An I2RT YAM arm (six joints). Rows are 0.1 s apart.
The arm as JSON. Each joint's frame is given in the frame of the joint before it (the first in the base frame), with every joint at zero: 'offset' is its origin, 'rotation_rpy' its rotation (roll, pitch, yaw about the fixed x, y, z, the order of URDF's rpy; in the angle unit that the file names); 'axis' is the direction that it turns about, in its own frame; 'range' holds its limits. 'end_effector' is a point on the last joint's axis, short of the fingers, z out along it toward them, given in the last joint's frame.
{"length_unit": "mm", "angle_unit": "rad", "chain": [
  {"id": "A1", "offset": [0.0, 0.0, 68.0], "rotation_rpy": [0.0, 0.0, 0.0], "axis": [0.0, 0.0, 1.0], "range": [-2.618, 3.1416]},
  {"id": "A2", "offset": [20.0, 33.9, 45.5], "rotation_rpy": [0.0, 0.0, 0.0], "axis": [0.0, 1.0, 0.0], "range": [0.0, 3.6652]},
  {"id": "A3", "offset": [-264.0, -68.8, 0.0], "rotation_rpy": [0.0, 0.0, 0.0], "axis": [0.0, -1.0, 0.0], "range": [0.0, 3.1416]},
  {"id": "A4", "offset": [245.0, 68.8, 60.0], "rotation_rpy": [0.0, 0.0, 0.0], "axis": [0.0, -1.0, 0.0], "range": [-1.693, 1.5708]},
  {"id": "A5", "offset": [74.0, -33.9, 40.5], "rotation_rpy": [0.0, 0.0, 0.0], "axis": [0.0, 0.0, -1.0], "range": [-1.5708, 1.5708]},
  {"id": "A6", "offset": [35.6, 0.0, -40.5], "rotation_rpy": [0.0, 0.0, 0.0], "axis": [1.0, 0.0, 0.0], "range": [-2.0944, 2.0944]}
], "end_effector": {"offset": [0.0, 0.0, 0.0], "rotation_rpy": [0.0, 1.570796, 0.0]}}
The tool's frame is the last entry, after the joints.
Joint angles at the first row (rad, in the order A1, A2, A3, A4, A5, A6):
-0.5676 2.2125 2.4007 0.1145 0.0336 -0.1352
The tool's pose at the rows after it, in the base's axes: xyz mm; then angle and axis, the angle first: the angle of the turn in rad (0 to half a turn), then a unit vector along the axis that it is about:
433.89 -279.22 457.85 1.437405 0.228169 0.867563 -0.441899
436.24 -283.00 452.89 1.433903 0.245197 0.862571 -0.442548
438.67 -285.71 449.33 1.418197 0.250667 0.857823 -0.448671
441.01 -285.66 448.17 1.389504 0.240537 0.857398 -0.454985
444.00 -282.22 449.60 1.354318 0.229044 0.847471 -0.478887
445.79 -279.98 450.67 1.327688 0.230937 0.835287 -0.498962
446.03 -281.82 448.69 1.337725 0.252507 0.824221 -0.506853
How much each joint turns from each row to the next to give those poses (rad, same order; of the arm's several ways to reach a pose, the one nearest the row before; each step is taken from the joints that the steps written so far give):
-0.0004 0.0131 0.0000 0.0179 0.0217 0.0059
-0.0026 0.0135 0.0000 0.0174 0.0156 0.0153
-0.0016 0.0137 0.0000 0.0319 0.0044 0.0051
0.0016 0.0095 -0.0013 0.0395 -0.0141 -0.0029
0.0087 0.0094 0.0012 0.0567 0.0027 -0.0193
0.0064 0.0076 0.0014 0.0452 0.0141 -0.0085
-0.0006 0.0041 -0.0013 0.0053 0.0324 0.0032

